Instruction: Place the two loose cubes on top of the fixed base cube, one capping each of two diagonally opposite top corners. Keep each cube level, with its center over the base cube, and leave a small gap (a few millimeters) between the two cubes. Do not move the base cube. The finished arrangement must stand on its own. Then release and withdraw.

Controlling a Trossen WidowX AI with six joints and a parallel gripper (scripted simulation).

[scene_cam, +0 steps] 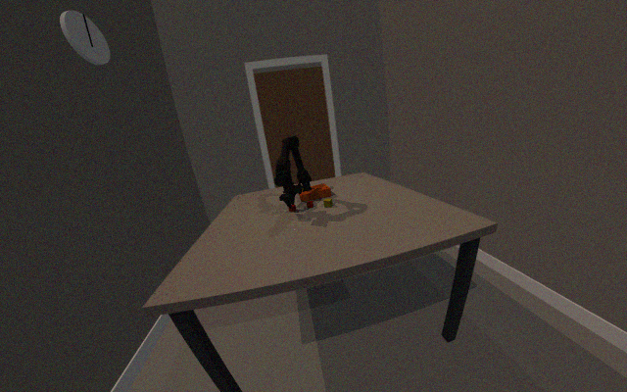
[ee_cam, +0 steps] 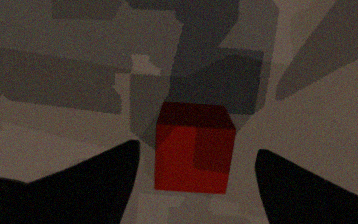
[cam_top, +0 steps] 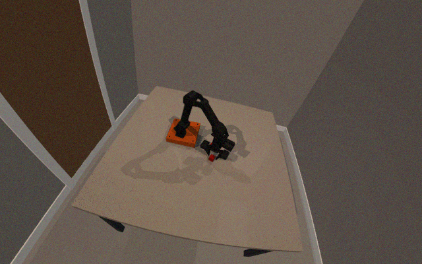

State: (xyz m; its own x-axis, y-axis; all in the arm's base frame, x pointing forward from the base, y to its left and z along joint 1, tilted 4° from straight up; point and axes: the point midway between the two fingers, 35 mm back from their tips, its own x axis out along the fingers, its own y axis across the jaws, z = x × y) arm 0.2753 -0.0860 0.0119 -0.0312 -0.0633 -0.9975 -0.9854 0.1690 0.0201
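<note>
Right now my gripper tip is 1 cm above the red cube. Also, from my gripper tip: yellow base cube: 22 cm to the left, 1 cm below.
</note>
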